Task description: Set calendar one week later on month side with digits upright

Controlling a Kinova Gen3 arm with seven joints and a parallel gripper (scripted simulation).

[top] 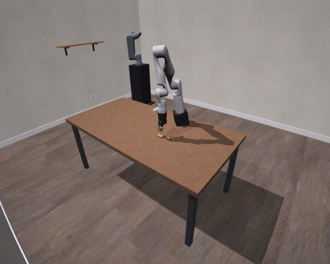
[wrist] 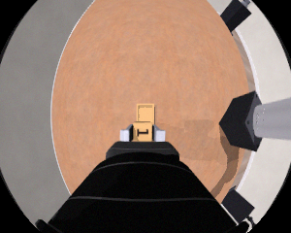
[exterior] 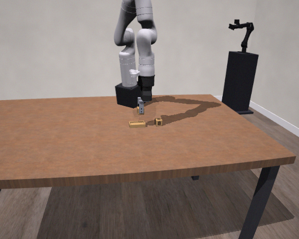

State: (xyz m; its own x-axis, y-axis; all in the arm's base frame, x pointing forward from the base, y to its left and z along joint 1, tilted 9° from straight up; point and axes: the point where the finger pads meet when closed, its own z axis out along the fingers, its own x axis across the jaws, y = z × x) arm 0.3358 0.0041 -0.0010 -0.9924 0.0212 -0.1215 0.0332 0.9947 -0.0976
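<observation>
My gripper is now 1 cm past the wooden tray, 2 cm to the left of it and 9 cm above it.
</observation>
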